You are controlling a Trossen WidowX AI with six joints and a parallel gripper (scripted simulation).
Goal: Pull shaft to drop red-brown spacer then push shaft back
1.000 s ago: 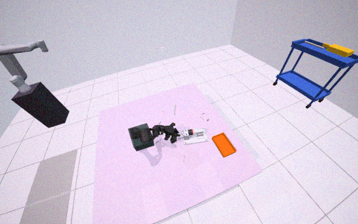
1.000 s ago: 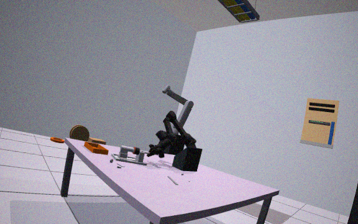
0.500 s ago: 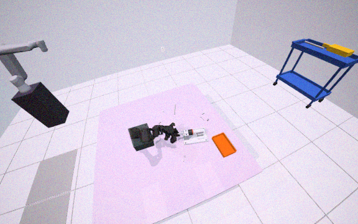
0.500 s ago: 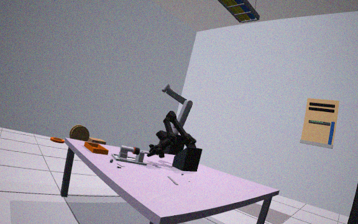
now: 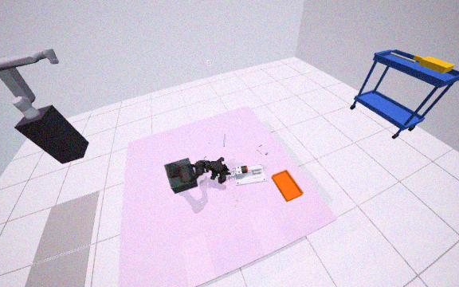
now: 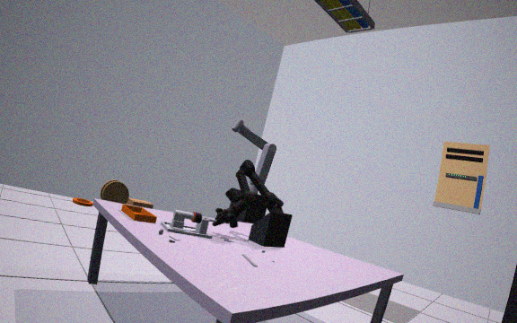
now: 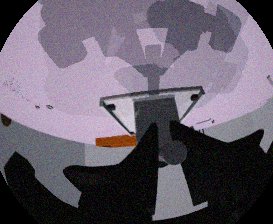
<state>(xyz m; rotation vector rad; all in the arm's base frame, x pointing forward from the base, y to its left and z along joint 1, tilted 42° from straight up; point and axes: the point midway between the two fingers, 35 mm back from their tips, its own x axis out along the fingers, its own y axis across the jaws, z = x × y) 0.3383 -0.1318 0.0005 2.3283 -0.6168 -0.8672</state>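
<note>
Now: gripper tip 5 cm short of the shaft, 2 cm below it and 1 cm to the left of it. Also, from my gripper tip: orange tray (33 cm ahead, 21 cm to the right, 5 cm below).
</note>
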